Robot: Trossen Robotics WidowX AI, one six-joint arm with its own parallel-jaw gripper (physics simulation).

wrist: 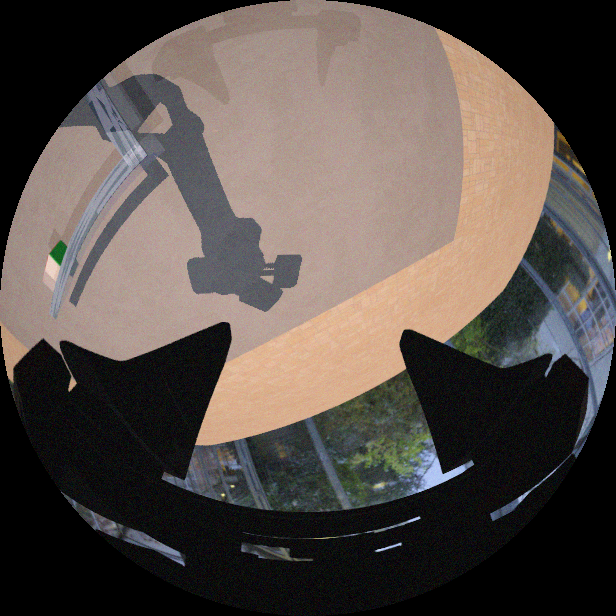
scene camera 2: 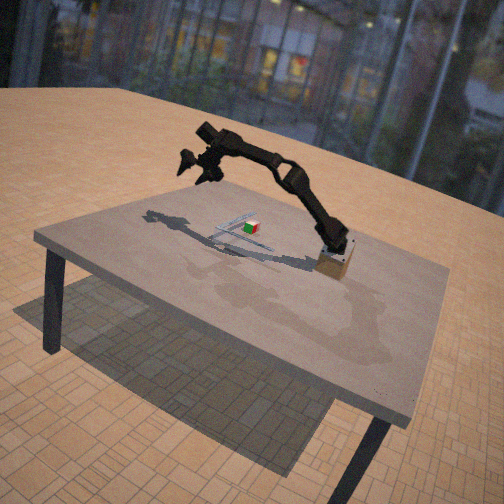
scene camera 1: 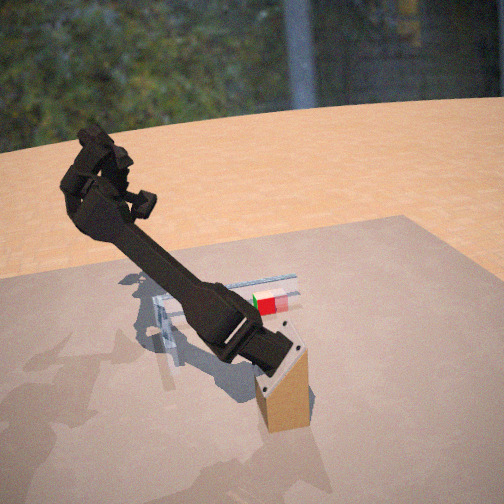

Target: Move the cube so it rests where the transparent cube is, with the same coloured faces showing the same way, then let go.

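Note:
The cube shows red, green and white faces and sits on the table at the right end of a pale transparent frame shape. It also shows in scene camera 2 and at the left edge of the wrist view. I cannot make out a separate transparent cube. My gripper is open and empty, raised high above the table's far side, well away from the cube. Its fingers frame the table edge and the floor.
The arm's tan base block stands on the grey table just in front of the cube. The arm's shadow falls across the table top. Brick floor surrounds the table.

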